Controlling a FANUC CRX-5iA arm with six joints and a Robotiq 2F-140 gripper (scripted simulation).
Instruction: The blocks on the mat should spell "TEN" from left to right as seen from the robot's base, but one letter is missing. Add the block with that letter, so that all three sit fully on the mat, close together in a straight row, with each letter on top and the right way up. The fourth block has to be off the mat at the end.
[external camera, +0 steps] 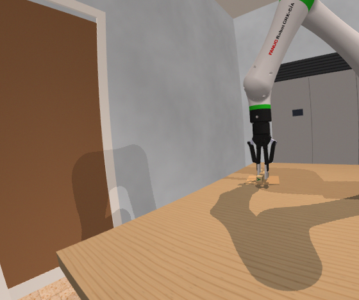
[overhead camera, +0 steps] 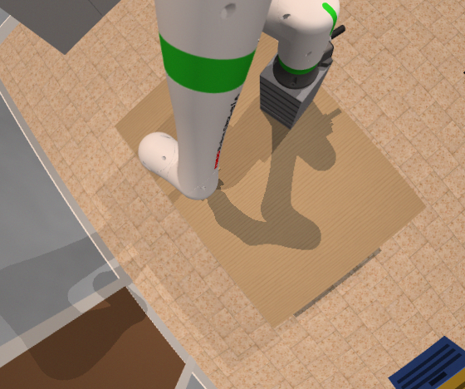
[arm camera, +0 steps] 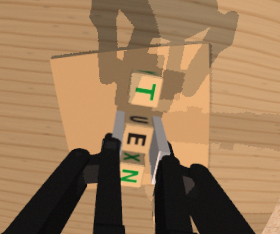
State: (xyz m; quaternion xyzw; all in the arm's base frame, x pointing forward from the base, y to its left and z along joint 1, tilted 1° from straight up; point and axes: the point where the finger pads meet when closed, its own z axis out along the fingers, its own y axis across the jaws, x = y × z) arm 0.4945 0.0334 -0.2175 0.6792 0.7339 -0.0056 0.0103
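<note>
The mat lies 4 cm below my hand.
</note>
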